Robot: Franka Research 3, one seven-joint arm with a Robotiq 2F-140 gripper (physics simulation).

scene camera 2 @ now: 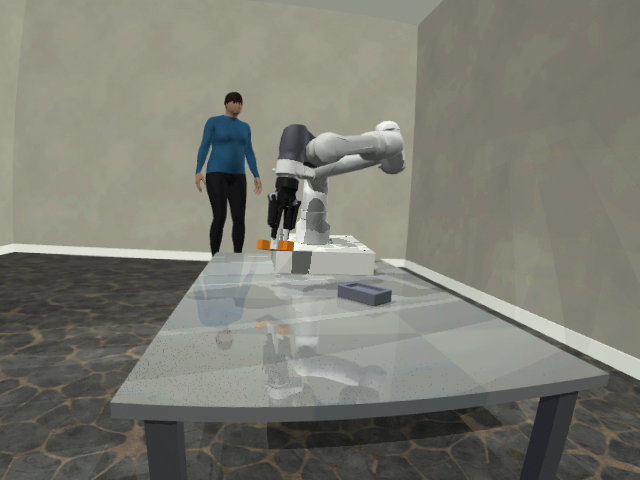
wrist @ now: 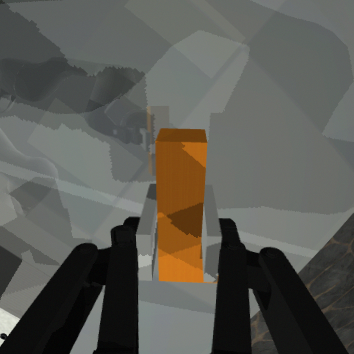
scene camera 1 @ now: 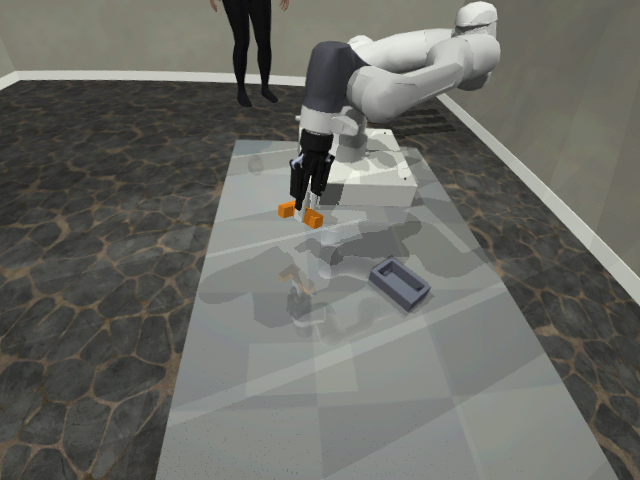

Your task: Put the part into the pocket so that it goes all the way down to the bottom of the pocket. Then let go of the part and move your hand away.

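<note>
The orange part (scene camera 1: 313,218) (scene camera 2: 286,245) (wrist: 181,175) is a bar with a block-like end on each side of the fingers in the scene views. My gripper (scene camera 1: 308,207) (scene camera 2: 280,239) (wrist: 180,202) is shut on it, one pale fingertip against each long side. The part is held above the table, with its reflection below it. The middle of the part is partly hidden by the fingers. The dark blue-grey block with the rectangular pocket (scene camera 1: 395,295) (scene camera 2: 358,295) lies on the table, to the right of the gripper and nearer the scene cameras. The pocket block does not show in the wrist view.
The glossy grey table (scene camera 1: 302,428) (scene camera 2: 330,410) carries strong reflections and shadows. The white robot base (scene camera 1: 372,193) (scene camera 2: 346,262) stands at the far end, close behind the gripper. A person (scene camera 1: 251,46) (scene camera 2: 226,144) stands on the floor beyond the table.
</note>
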